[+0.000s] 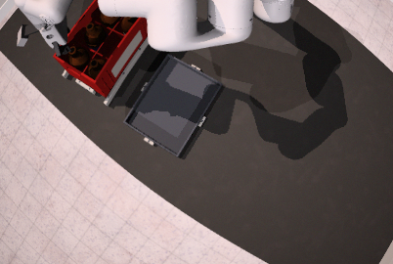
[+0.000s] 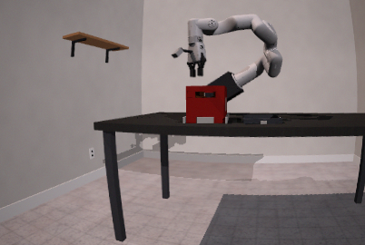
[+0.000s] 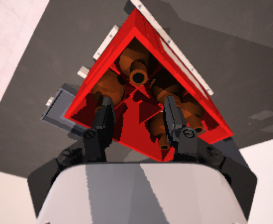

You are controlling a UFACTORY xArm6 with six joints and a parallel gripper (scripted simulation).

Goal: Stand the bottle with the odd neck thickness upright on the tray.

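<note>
My hand is 10 cm past the red crate, 2 cm to the right of it and 16 cm above it. Also, from my hand: dark flat tray 12 cm behind, 31 cm to the left, 23 cm below.
</note>
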